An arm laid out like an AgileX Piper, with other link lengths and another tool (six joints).
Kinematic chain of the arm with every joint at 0, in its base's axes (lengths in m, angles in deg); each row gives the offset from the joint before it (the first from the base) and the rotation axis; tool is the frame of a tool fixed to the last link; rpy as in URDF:
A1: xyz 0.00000 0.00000 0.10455 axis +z
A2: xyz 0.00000 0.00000 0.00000 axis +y
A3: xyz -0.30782 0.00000 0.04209 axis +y
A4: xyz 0.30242 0.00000 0.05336 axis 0.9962 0 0.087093
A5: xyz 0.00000 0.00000 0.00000 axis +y
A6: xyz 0.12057 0.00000 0.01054 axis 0.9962 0 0.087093
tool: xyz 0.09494 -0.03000 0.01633 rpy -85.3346 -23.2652 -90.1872
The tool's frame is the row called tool.
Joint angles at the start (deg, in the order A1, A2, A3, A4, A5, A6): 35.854 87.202 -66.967 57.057 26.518 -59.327
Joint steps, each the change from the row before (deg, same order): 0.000 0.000 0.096 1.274 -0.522 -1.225; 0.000 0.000 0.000 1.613 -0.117 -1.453; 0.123 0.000 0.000 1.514 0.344 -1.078; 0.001 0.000 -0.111 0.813 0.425 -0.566
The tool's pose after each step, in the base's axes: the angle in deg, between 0 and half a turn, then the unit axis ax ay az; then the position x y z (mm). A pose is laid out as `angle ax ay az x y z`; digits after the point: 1 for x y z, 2 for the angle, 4 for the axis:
122.52 -0.9714 0.1026 -0.2141 388.9 347.5 263.1
121.84 -0.9711 0.1016 -0.2160 389.0 348.9 265.4
121.09 -0.9721 0.1000 -0.2121 386.9 351.6 266.9
120.61 -0.9729 0.0984 -0.2091 385.7 353.2 268.3

